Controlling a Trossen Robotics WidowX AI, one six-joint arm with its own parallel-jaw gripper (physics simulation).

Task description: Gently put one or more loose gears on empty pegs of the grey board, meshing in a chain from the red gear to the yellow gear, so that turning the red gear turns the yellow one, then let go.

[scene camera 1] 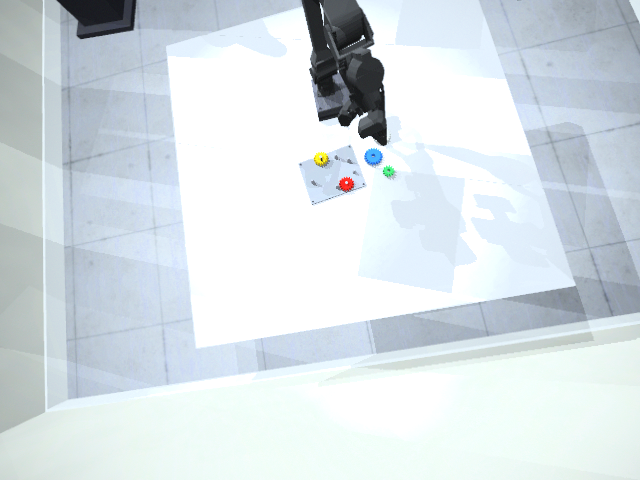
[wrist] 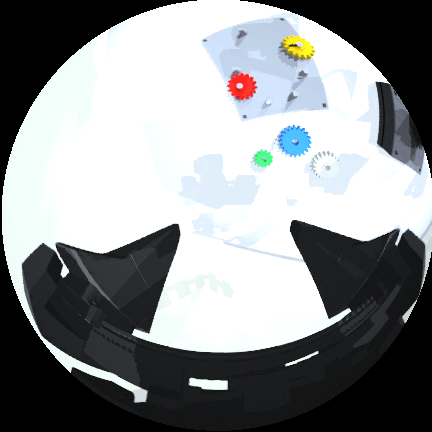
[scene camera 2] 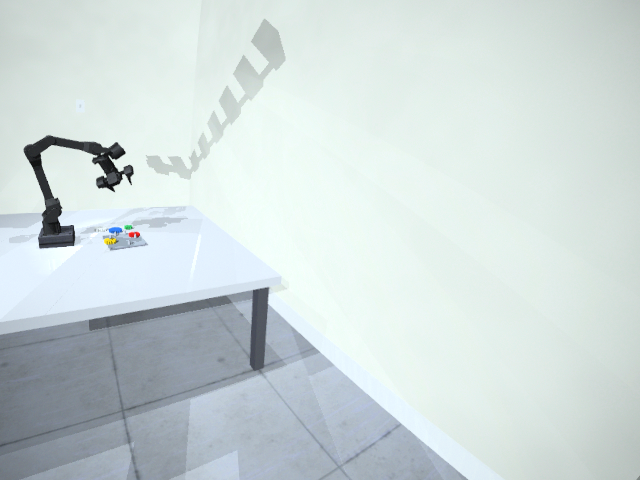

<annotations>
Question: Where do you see a grey board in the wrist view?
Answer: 259, 53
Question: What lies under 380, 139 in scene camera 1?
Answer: My gripper.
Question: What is my gripper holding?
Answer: Nothing.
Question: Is my gripper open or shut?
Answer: Open.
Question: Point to a blue gear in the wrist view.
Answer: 302, 144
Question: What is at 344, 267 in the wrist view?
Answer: My gripper.
</annotations>
